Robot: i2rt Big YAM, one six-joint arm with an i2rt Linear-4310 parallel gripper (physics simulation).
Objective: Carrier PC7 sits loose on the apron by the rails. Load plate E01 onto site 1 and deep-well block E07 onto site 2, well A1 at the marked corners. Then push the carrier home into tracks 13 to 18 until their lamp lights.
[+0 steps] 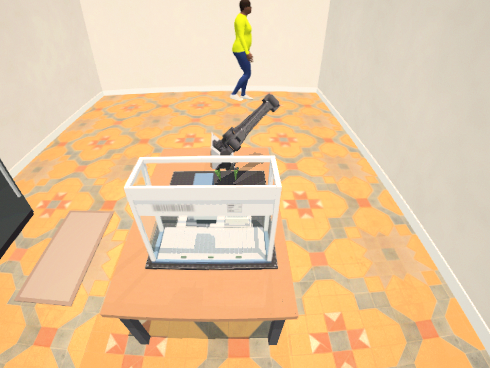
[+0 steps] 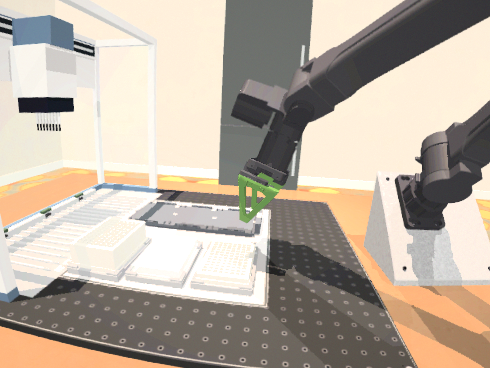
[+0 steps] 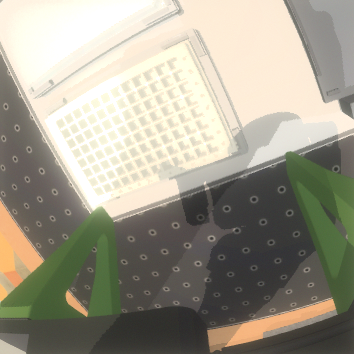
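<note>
The grey carrier PC7 lies on the white apron, beside the labware. A low plate with a grid of wells sits near the apron's outer edge. A flat, smooth-topped plate lies beside it, and a tall deep-well block stands nearest the rails. Their labels cannot be read, so I cannot tell which is E01 or E07. My gripper is open and empty, above the apron's edge beside the gridded plate.
A white frame surrounds the rail deck. A pipetting head hangs inside it, its tips pointing down. Small green lamp housings line the far end of the rails. A dark perforated board borders the apron.
</note>
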